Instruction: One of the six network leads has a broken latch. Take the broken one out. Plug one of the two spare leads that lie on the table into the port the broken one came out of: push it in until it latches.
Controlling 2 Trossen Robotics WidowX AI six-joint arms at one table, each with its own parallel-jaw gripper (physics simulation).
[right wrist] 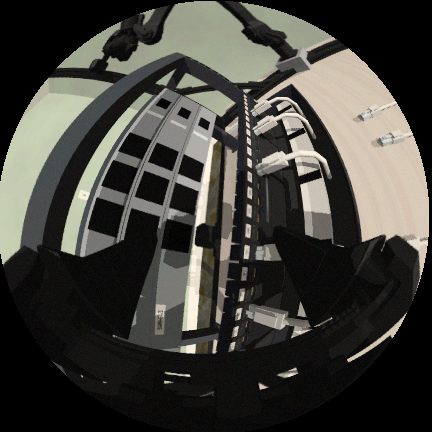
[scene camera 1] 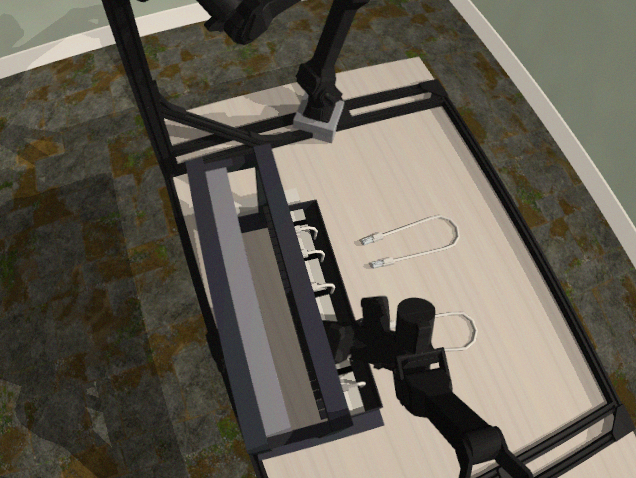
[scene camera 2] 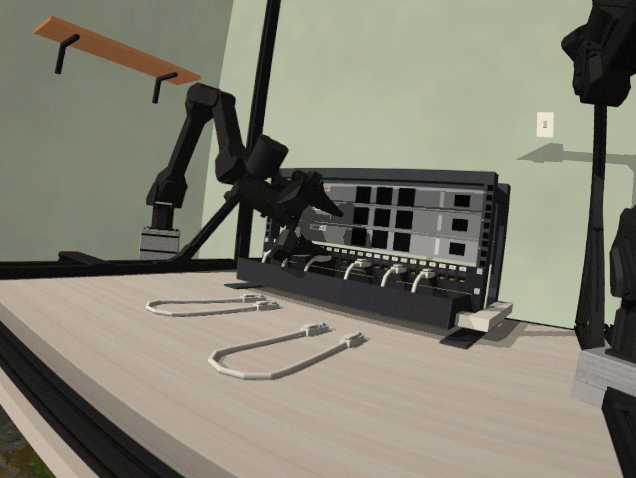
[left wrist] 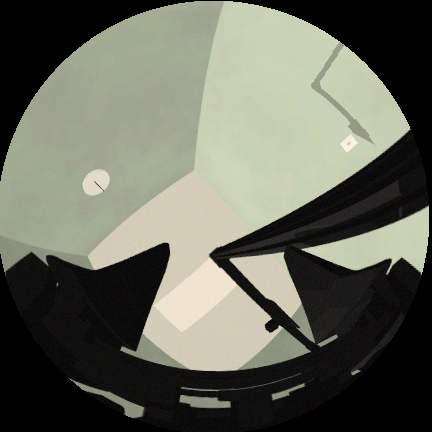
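Pixels of known places: left gripper, fingertip midpoint: (left wrist: 229, 251); right gripper, fingertip midpoint: (right wrist: 215, 233) (scene camera 2: 336, 234); left arm's base, link origin: (right wrist: 288, 55) (scene camera 1: 319, 110); right arm's base, link origin: (scene camera 2: 161, 229).
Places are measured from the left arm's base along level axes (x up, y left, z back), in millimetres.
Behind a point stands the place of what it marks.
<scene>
My right gripper (scene camera 1: 341, 341) (scene camera 2: 318, 231) (right wrist: 215, 233) @[x 82, y 134, z -531 mm] is open at the patch panel (right wrist: 248, 205) @[x 53, y 122, z -504 mm], with no lead between its fingertips. In the right wrist view, a plug (right wrist: 262, 252) @[x 40, y 149, z -533 mm] shows partly behind the right-hand finger, and another plug (right wrist: 267, 316) @[x 45, y 189, z -567 mm] sits lower, at the panel. Three other plugged leads (right wrist: 260, 107) @[x 40, y 48, z -352 mm] (right wrist: 265, 125) @[x 39, y 77, z -397 mm] (right wrist: 272, 162) @[x 41, y 115, z -454 mm] stand farther along. I cannot tell which latch is broken. One spare lead (scene camera 1: 368, 239) @[x -40, y 196, z -279 mm] (scene camera 2: 314, 328) @[x -42, y 245, z -310 mm] (right wrist: 390, 138) lies bent in a U on the table. The other spare (scene camera 1: 462, 314) @[x -45, y 432, z -383 mm] (scene camera 2: 266, 305) @[x -43, y 279, z -446 mm] is partly hidden by the right arm in scene camera 1. My left gripper (left wrist: 229, 251) @[x 565, y -250, z -190 mm] is open, facing walls and ceiling.
The dark rack frame (scene camera 1: 300, 267) @[x 212, y 98, z -487 mm] (scene camera 2: 385, 174) @[x 201, y 85, z -450 mm] holds grey units above the panel. A dark trough wall (scene camera 2: 339, 290) @[x -6, y 169, z -410 mm] runs in front of the plugged leads, whose cables bend down behind it. A pale block (scene camera 2: 485, 316) @[x -10, y 3, z -243 mm] sticks out at the rack's right end in scene camera 2.
</scene>
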